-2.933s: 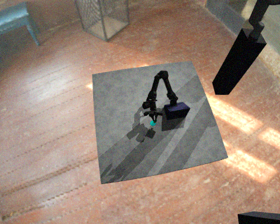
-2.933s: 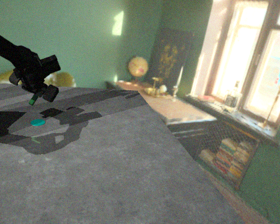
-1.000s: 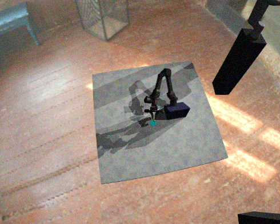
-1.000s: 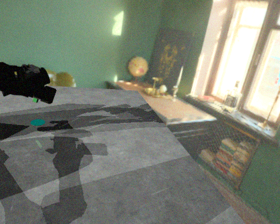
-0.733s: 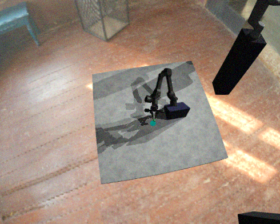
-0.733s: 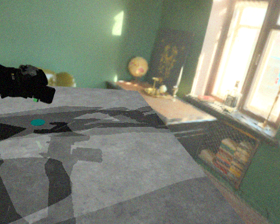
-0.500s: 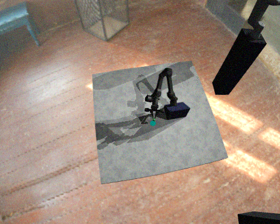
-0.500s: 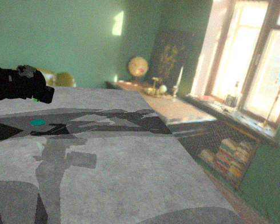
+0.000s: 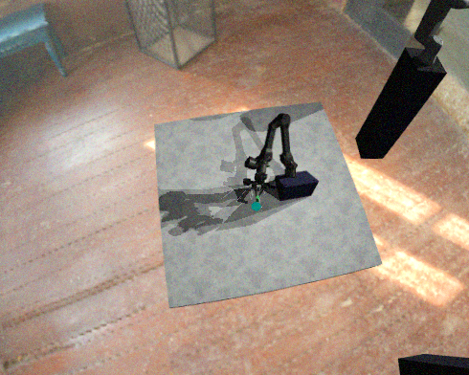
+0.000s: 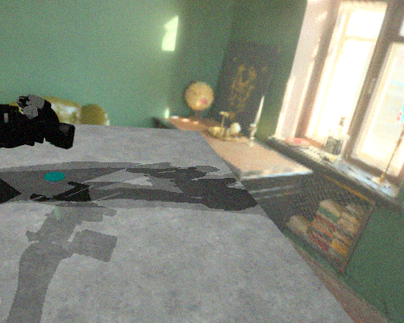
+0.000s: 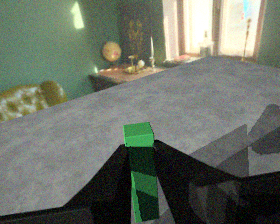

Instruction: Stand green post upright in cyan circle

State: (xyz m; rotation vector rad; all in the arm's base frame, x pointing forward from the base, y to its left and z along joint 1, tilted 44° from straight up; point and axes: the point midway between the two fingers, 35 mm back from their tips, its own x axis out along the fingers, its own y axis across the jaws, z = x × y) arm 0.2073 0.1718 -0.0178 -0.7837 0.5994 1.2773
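Right now the cyan circle is 10 mm to the right of my gripper tip and 160 mm below it. The rest, counted from my gripper tip: green post: 20 mm below.
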